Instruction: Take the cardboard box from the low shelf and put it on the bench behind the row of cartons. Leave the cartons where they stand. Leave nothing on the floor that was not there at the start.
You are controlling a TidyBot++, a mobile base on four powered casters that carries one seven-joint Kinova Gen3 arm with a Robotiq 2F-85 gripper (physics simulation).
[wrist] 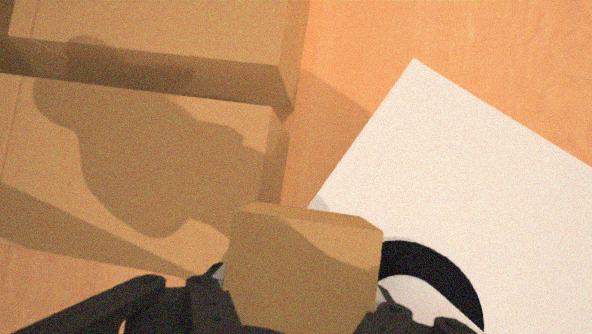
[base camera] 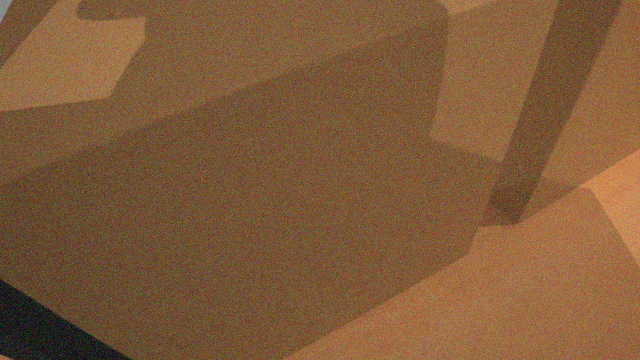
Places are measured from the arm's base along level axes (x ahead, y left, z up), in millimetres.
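Pixels of known places: gripper, between the fingertips: [wrist: 297, 282].
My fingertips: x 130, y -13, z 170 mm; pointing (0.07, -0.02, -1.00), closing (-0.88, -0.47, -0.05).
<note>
For each thing: its middle in the pictures, then the offset to it from my fingertips. "*": a spot on its surface instead. Level surfaces: height alone.
- cardboard box, middle of its body: [wrist: 294, 308] 4 mm back, 5 mm left, 17 mm up
- shaded brown face, a spot on its surface: [base camera: 280, 200] * 83 mm ahead, 43 mm left, 363 mm down
- Wooden floor, height of its surface: 567 mm down
My gripper [wrist: 297, 282] is shut on the cardboard box [wrist: 300, 267], a small brown box at the bottom middle of the wrist view; its lower end is hidden. At the left of that view are two larger brown box shapes, which look like cartons: one carton [wrist: 160, 25] at the top and another carton [wrist: 150, 165] below it. The held box overlaps the lower carton's right end in the picture; whether they touch cannot be told. In the base camera view a shaded brown face [base camera: 280, 200] fills most of the picture, very close. I cannot make out the bench.
The white top of my base [wrist: 465, 150] shows at the right of the wrist view, with a black curved part [wrist: 430, 257] on it. Wooden floor [wrist: 450, 30] [base camera: 475, 310] shows beside these things. A black strip [base camera: 45, 325] crosses the base view's lower left corner.
</note>
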